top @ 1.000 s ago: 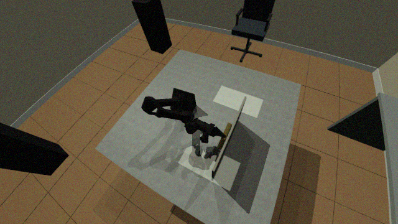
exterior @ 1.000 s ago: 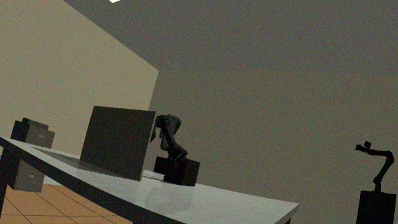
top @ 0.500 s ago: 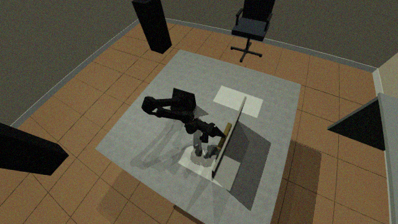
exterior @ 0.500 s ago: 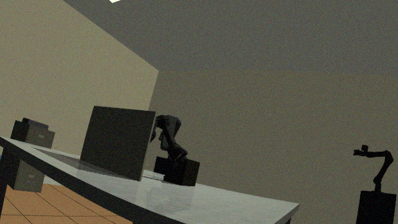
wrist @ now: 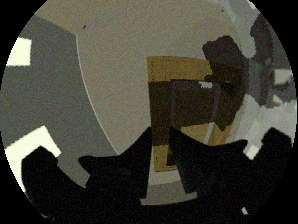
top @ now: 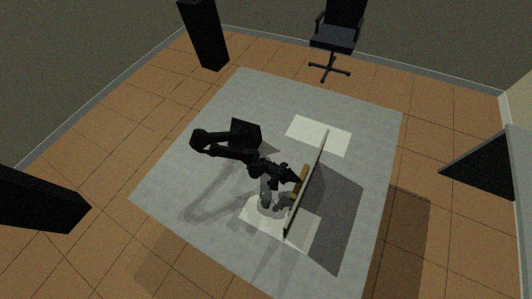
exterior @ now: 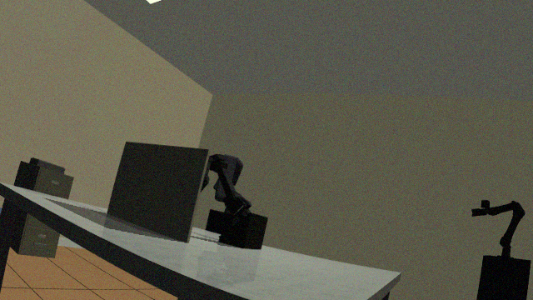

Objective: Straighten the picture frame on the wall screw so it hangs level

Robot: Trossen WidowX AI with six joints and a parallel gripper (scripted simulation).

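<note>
The picture frame is 1 cm to the left of my gripper tip and 5 cm below it. The rest, counted from my gripper tip: thin upright wall panel (1 cm ahead, 2 cm to the left, 6 cm below).
</note>
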